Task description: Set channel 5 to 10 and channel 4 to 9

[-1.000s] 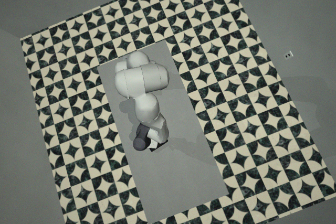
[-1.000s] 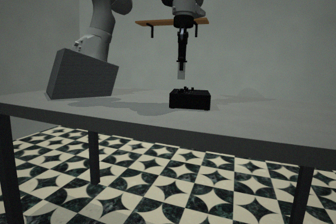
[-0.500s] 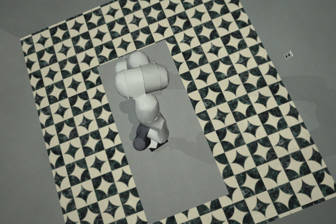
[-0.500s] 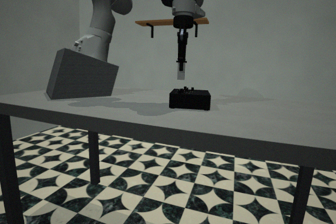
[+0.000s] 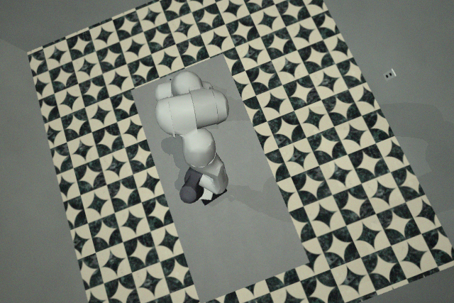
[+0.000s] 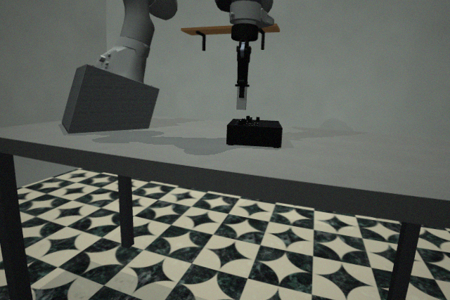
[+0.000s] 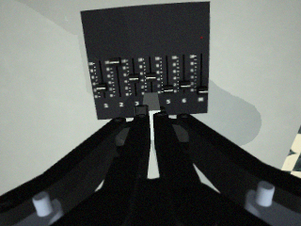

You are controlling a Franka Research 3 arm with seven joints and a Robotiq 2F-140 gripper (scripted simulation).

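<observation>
Now: the channel 4 fader cap 30 mm ahead of my hand, 10 mm to the left of it and 60 mm below it. The rest, counted from my hand: channel 5 fader cap (20 mm ahead, 20 mm to the right, 60 mm below); channel 6 fader cap (30 mm ahead, 40 mm to the right, 60 mm below); channel 2 fader cap (30 mm ahead, 60 mm to the left, 60 mm below).
</observation>
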